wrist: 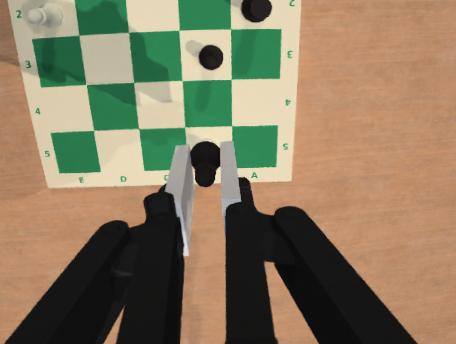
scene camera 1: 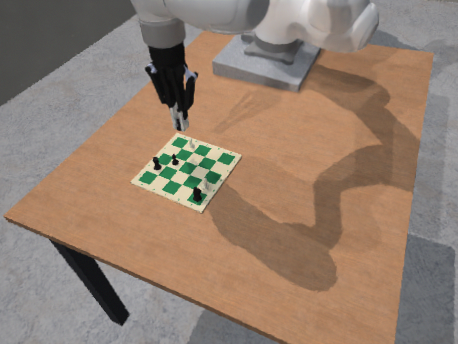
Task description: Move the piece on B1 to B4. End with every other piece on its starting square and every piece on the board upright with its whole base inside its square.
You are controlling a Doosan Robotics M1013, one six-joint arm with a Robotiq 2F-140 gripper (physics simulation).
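Frame: origin at the arm's base, x ahead, y left, z up, level; metres.
Where they show: gripper, between the fingertips: (wrist: 206, 164) (scene camera 1: 181, 127); arm's base, origin of its link: (scene camera 1: 274, 47).
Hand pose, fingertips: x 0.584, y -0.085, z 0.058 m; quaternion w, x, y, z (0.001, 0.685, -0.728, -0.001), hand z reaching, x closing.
Note:
Each offset is from my fingertips to the top centre of the thing. Level surfaces: height alone.
My gripper (scene camera 1: 180, 125) (wrist: 206, 164) is shut on a black piece {dx +0.005, dy +0.000, dz +0.032 m} (wrist: 205, 159), held in the air; the scene view does not show this piece clearly. In the wrist view it overlaps B5, just beyond green B4. The fingers hang above the board's A5 corner area in the scene view. The chessboard (scene camera 1: 136, 182) (wrist: 295, 100) has B1 bare in the scene view and B4 bare in both views. A black piece {dx +0.048, dy -0.009, dz -0.059 m} (scene camera 1: 175, 160) (wrist: 211, 57) stands on B3. A white piece {dx -0.026, dy +0.004, dz -0.059 m} (scene camera 1: 192, 145) stands on B5, hidden in the wrist view.
A black piece {dx +0.080, dy -0.047, dz -0.058 m} (scene camera 1: 156, 163) (wrist: 256, 9) stands on A2. Another black piece {dx +0.140, dy +0.102, dz -0.051 m} (scene camera 1: 197, 194) stands on E1, beside a white piece {dx +0.098, dy +0.105, dz -0.059 m} (scene camera 1: 205, 185) (wrist: 45, 16) on E2. The board lies on a wooden table {dz -0.097 m} (scene camera 1: 125, 227). The robot's grey base plate (scene camera 1: 257, 77) is at the back.

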